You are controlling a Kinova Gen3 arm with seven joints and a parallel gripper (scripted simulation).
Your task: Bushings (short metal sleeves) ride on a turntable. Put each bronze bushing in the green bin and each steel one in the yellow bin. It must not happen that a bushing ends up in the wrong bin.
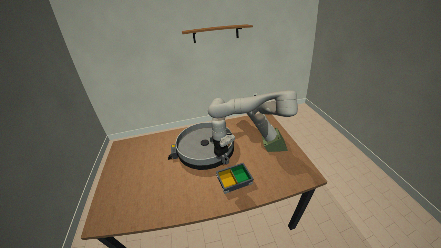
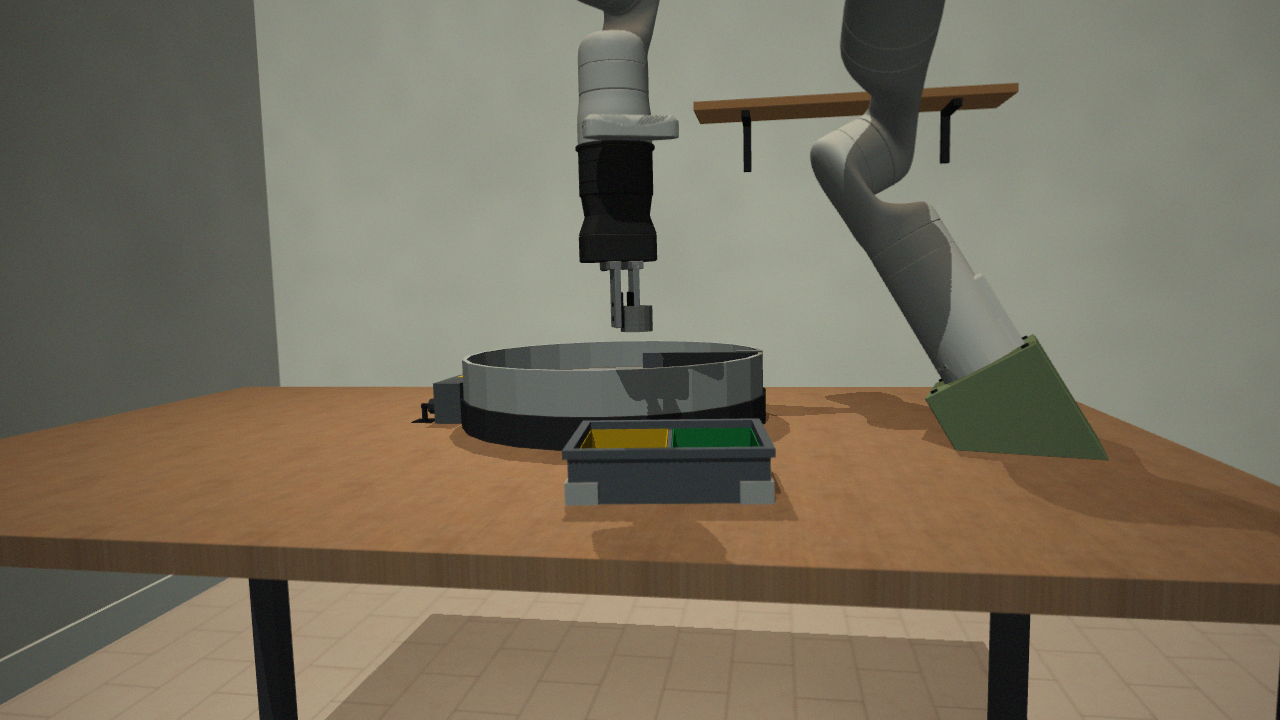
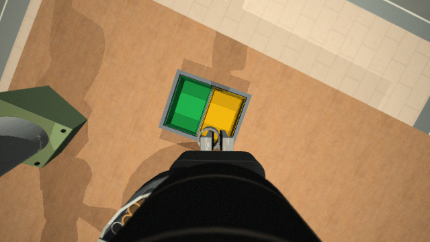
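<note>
The bin is 15 cm below my hand, 4 cm behind it and 3 cm to the left of it. Also, from my hand: grey turntable: 33 cm to the right, 12 cm below, 3 cm ahead.
</note>
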